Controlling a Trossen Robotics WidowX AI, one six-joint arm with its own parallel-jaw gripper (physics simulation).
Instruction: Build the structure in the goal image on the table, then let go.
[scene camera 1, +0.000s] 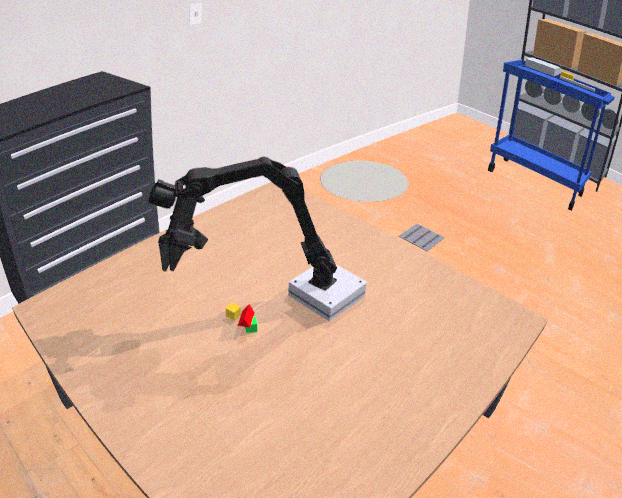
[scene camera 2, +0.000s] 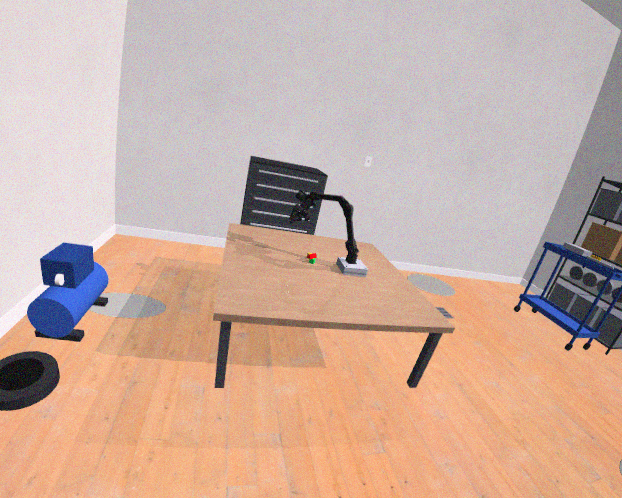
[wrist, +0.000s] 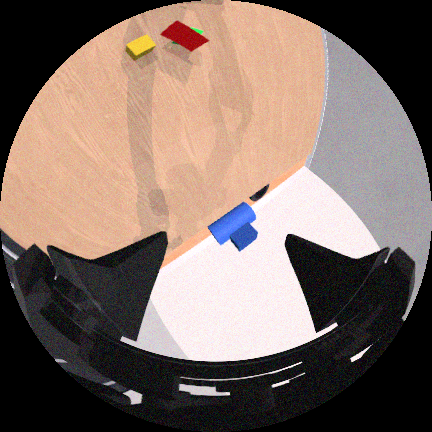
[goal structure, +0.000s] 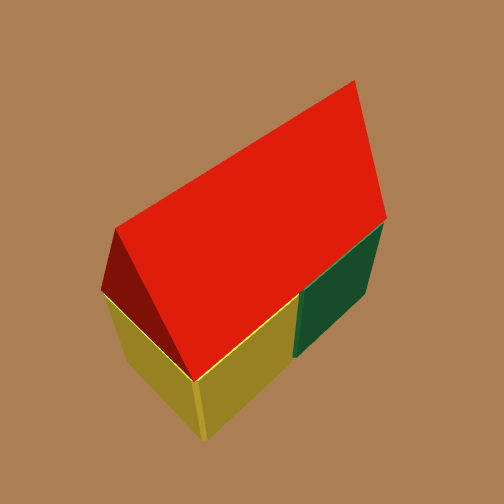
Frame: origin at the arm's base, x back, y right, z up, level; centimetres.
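Seen in the pictures: gripper, fingertip midpoint: (scene camera 1: 167, 271) (scene camera 2: 289, 220) (wrist: 228, 239); arm's base, link origin: (scene camera 1: 322, 281) (scene camera 2: 350, 262).
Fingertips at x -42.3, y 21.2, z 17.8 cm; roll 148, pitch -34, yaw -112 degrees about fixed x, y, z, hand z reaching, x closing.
Note:
Offsets run from my fingertips to a thing's top centre. Level surfaces: height alone.
A green block {dx +16.7, dy -14.3, dz -20.1 cm} (scene camera 1: 252, 326) (scene camera 2: 312, 261) sits on the table, mostly covered by a red wedge-shaped block {dx +16.2, dy -12.5, dz -17.2 cm} (scene camera 1: 246, 316) (scene camera 2: 312, 255) (wrist: 184, 36). The red block appears to rest on top of the green one, its long side running crosswise over it. A yellow cube {dx +17.8, dy -6.6, dz -20.1 cm} (scene camera 1: 232, 311) (wrist: 140, 46) lies on the table beside them, a small gap apart from the red and green pair. My gripper (scene camera 1: 168, 269) (scene camera 2: 295, 220) (wrist: 228, 239) is open and empty, raised high above the table and well away from the blocks, on the drawer cabinet's side.
The arm's grey base (scene camera 1: 328, 295) (scene camera 2: 352, 267) is bolted to the table {dz -23.4 cm} (scene camera 1: 332, 415) (scene camera 2: 311, 306) near the blocks. A dark drawer cabinet (scene camera 1: 83, 171) (scene camera 2: 282, 178) stands behind the table. A blue compressor (scene camera 2: 67, 300) (wrist: 232, 223) stands on the floor away from the table.

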